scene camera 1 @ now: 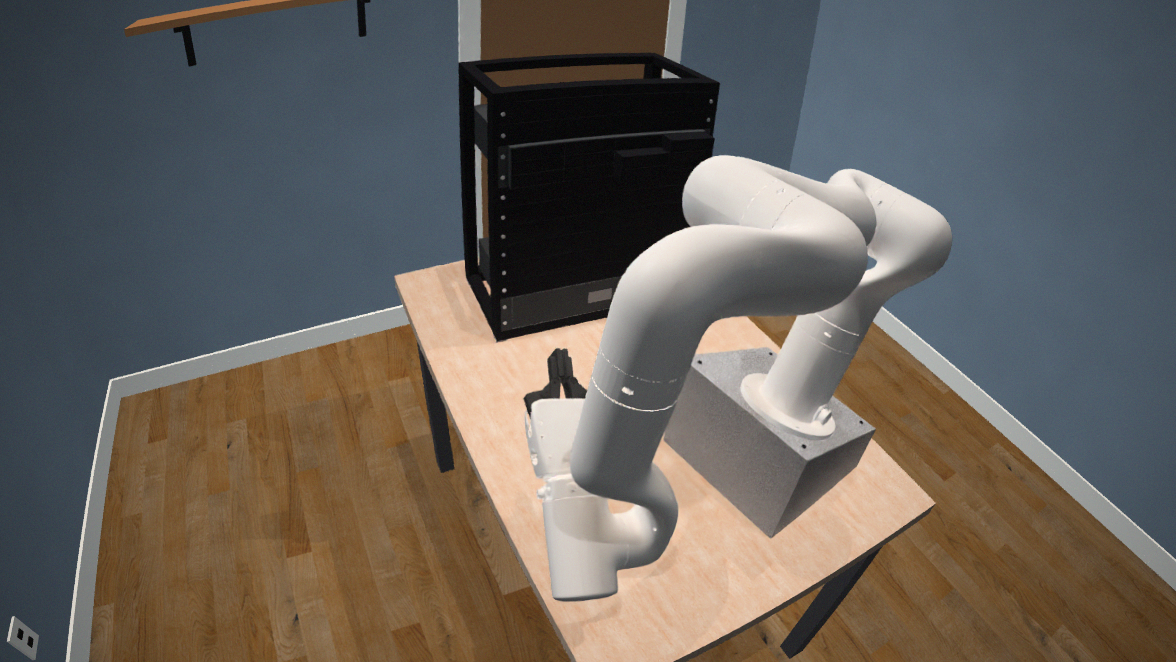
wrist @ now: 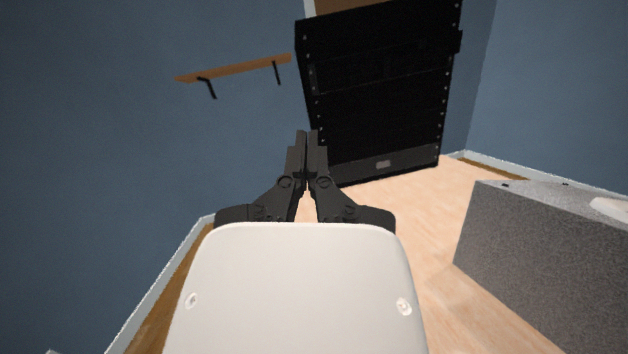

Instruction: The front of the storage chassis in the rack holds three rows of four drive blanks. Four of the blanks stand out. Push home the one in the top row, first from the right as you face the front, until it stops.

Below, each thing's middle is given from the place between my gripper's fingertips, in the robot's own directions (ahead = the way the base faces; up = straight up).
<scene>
Right now my hand is 530 mm short of the black rack [scene camera 1: 583, 177], 410 mm to the left of it and 70 mm above it.
</scene>
